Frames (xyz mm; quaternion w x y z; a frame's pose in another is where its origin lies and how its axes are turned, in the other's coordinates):
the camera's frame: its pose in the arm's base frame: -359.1 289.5 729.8 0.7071 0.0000 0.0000 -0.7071
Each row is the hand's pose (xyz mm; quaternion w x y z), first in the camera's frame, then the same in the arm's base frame.
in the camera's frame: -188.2 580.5 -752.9 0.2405 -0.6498 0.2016 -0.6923
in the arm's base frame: 221.4 477.7 -23.1 0.3195 0.3169 -0.6020 0.6596
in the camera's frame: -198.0 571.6 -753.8 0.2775 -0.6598 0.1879 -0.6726
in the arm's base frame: 212.5 487.5 -24.0 0.2794 0.3337 -0.5994 0.6718
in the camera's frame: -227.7 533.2 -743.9 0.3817 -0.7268 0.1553 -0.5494
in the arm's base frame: 174.1 517.2 -14.1 0.1186 0.4041 -0.6238 0.6584
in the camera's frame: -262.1 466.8 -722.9 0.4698 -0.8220 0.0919 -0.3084
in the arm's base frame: 107.7 551.6 6.9 0.1141 -0.5163 0.6462 -0.5503
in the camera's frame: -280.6 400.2 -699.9 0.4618 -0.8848 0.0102 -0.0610
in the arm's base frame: 41.1 570.1 29.9 0.2834 -0.6184 0.6329 -0.3697
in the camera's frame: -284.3 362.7 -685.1 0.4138 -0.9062 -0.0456 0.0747
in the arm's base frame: 3.6 573.8 44.7 0.3454 -0.6730 0.6085 -0.2398
